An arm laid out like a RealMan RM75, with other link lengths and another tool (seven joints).
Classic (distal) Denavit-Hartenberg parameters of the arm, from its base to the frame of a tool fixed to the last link. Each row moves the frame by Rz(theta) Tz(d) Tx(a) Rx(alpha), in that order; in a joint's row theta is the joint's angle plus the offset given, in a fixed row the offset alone. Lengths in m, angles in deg.
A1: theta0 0; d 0.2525; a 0; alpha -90
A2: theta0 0; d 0; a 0; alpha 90
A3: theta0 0; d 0.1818; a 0; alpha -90
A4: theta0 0; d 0; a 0; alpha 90
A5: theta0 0; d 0.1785; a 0; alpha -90
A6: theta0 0; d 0; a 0; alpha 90
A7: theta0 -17; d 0.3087; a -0.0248; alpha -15.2
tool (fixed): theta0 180; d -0.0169; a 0; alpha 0
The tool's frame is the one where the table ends.
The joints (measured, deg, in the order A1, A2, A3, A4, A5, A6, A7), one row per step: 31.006, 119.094, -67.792, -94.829, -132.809, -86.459, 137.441; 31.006, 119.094, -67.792, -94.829, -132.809, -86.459, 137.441; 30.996, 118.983, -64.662, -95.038, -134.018, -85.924, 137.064; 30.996, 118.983, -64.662, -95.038, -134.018, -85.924, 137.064; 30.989, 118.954, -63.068, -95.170, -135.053, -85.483, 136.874; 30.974, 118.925, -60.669, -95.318, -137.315, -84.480, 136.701; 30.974, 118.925, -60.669, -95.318, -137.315, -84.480, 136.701; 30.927, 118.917, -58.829, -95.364, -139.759, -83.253, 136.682; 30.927, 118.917, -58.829, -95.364, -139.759, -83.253, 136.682; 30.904, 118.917, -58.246, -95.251, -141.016, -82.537, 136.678; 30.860, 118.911, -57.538, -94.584, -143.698, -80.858, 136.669; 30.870, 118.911, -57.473, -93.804, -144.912, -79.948, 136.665; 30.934, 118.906, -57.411, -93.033, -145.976, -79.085, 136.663; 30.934, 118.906, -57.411, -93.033, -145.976, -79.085, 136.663; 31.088, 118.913, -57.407, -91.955, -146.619, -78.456, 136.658; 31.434, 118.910, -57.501, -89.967, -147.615, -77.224, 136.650
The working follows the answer.
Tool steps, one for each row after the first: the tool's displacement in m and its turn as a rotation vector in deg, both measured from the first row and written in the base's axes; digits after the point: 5 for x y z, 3 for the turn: 0.00000, 0.00000, 0.00000, 0.000, 0.000, 0.000; 0.00800, 0.01383, 0.01772, 3.449, 0.243, -1.393; 0.00800, 0.01383, 0.01772, 3.449, 0.243, -1.393; 0.01392, 0.02163, 0.02779, 5.502, 0.065, -2.239; 0.02636, 0.03463, 0.04487, 9.090, -0.660, -3.903; 0.02636, 0.03463, 0.04487, 9.090, -0.660, -3.903; 0.03954, 0.04591, 0.06043, 12.425, -1.659, -5.577; 0.03954, 0.04591, 0.06043, 12.425, -1.659, -5.577; 0.04616, 0.05071, 0.06669, 13.851, -2.305, -6.331; 0.06081, 0.05935, 0.07681, 16.343, -3.883, -7.891; 0.06843, 0.06264, 0.07895, 17.096, -4.648, -8.713; 0.07498, 0.06564, 0.08079, 17.755, -5.309, -9.409; 0.07498, 0.06564, 0.08079, 17.755, -5.309, -9.409; 0.08035, 0.06723, 0.07963, 17.808, -5.639, -10.103; 0.08866, 0.07011, 0.07696, 17.845, -6.148, -11.145
Tool pose at each row, in the base's axes (x y z in m, rotation vector in deg; rounded; the steps above come from the unrounded poses): 0.05564, 0.37912, -0.02408, -12.637, -177.540, -20.724; 0.05564, 0.37912, -0.02408, -12.637, -177.540, -20.724; 0.06364, 0.39295, -0.00636, -14.768, -176.352, -25.999; 0.06364, 0.39295, -0.00636, -14.768, -176.352, -25.999; 0.06957, 0.40074, 0.00370, -16.021, -175.872, -29.204; 0.08200, 0.41375, 0.02078, -18.457, -175.263, -34.917; 0.08200, 0.41375, 0.02078, -18.457, -175.263, -34.917; 0.09518, 0.42503, 0.03635, 20.753, 173.626, 40.069; 0.09518, 0.42503, 0.03635, 20.753, 173.626, 40.069; 0.10181, 0.42983, 0.04261, 21.684, 172.368, 42.157; 0.11646, 0.43847, 0.05273, 23.508, 169.597, 45.677; 0.12407, 0.44176, 0.05487, 24.484, 168.356, 46.665; 0.13062, 0.44475, 0.05671, 25.296, 167.277, 47.522; 0.13062, 0.44475, 0.05671, 25.296, 167.277, 47.522; 0.13599, 0.44635, 0.05554, 26.218, 166.714, 47.522; 0.14430, 0.44923, 0.05287, 27.589, 165.861, 47.455

